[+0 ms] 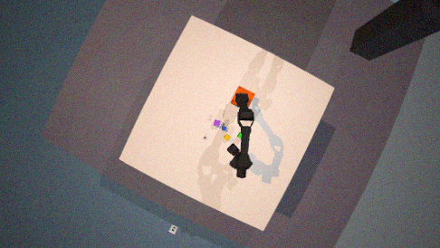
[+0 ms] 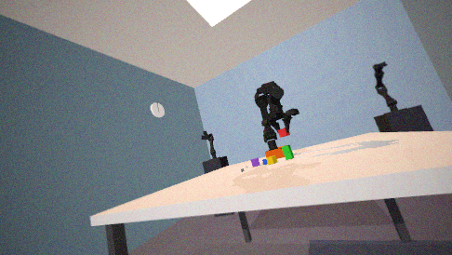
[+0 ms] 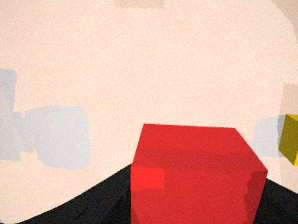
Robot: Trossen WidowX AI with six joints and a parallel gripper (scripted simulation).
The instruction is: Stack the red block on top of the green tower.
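The yellow block lies 11 cm to the right of my gripper tip, 11 cm below it and 8 cm behind it. From my gripper tip the other things lie so: red block 1 cm above; then blue block 15 cm to the right, 13 cm behind, 12 cm below; then purple block 22 cm to the right, 15 cm behind, 11 cm below.
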